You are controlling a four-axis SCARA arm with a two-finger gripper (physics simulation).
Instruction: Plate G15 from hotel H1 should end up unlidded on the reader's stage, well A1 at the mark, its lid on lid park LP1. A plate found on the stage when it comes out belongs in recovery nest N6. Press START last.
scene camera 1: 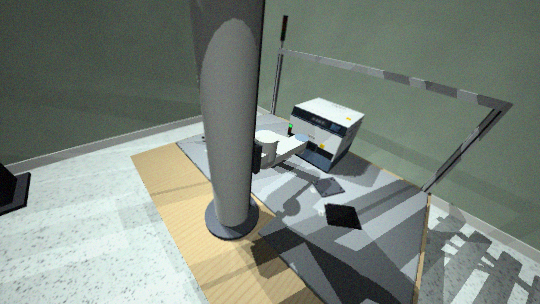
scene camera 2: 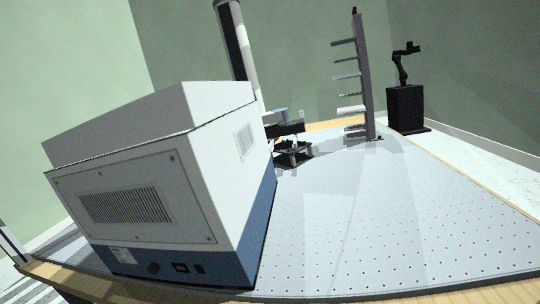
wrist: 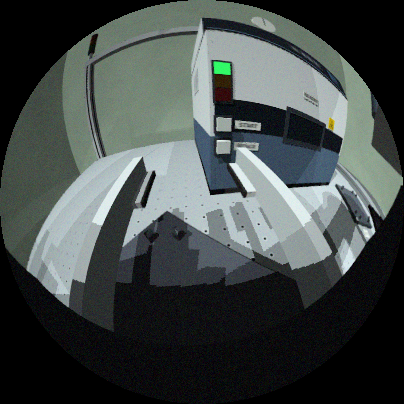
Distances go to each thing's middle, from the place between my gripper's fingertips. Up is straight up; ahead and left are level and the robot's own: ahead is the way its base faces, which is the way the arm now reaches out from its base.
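With the dark reader door (wrist: 299, 128) as my reference, I find my hand 21 cm to the left of it and 7 cm short of it, and also 4 cm below it.
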